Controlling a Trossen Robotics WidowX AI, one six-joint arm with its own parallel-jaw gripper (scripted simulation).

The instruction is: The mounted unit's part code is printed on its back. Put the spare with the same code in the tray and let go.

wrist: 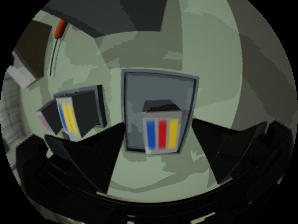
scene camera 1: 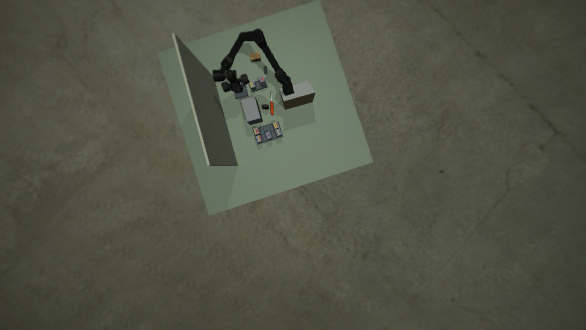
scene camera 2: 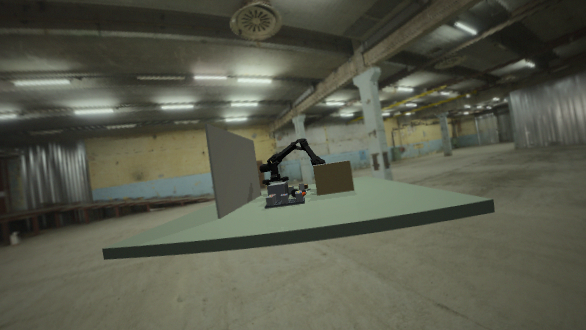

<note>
My gripper (wrist: 159, 124) is open, with nothing in its grasp. Also in view: a tall grey panel (scene camera 2: 233, 166).
The tall grey panel also shows in scene camera 1 (scene camera 1: 202, 91).
</note>
